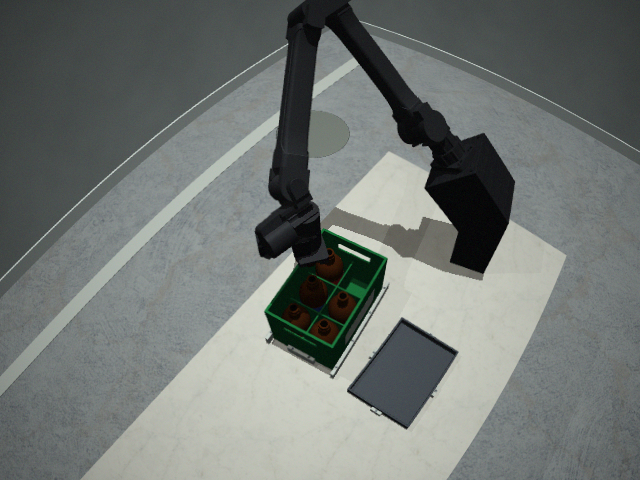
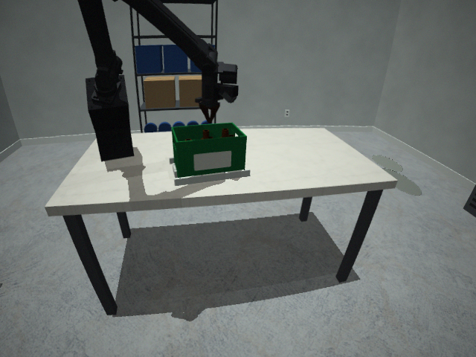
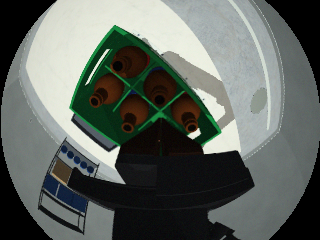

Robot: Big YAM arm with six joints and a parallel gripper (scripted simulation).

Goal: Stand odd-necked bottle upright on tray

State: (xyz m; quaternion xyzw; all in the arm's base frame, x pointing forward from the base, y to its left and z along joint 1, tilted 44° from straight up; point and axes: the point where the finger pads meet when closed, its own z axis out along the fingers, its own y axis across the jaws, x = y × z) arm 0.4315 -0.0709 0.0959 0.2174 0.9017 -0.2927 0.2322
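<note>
My hand is 150 mm above the crate, 40 mm to the right of it and 10 mm past it. Round my hand: tray (310 mm to the left, 220 mm below).
</note>
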